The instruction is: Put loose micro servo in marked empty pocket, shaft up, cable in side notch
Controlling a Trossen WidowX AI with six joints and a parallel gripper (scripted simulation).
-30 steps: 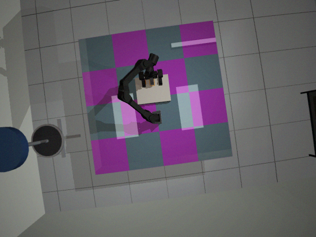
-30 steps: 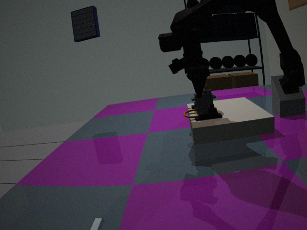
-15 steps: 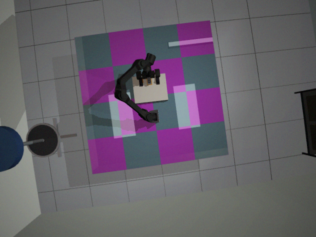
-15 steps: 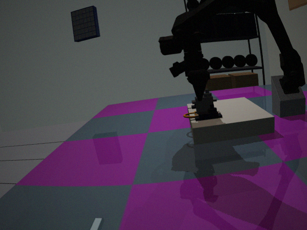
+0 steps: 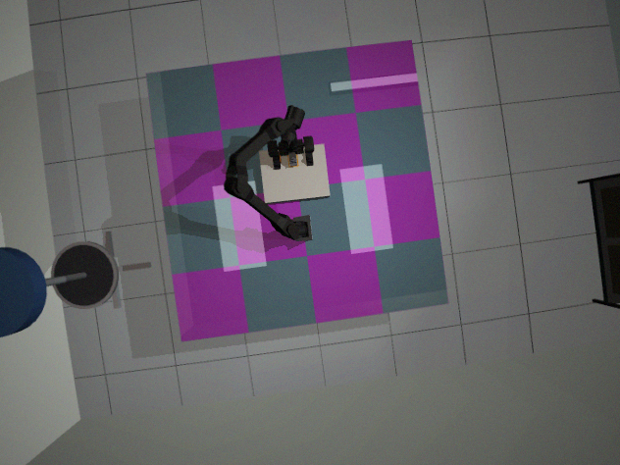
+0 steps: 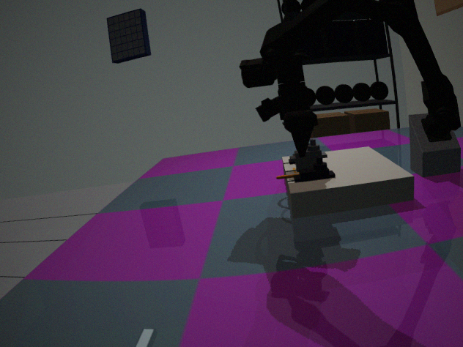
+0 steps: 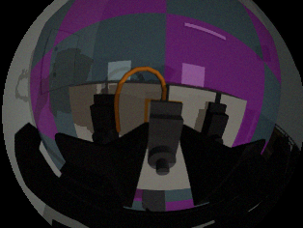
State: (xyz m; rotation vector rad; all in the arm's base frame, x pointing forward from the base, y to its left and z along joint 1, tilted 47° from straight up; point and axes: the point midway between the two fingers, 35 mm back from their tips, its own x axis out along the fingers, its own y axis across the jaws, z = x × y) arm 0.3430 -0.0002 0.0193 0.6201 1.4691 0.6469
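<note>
Now: gripper tip 120 mm past the beige deck and 50 mm above it.
</note>
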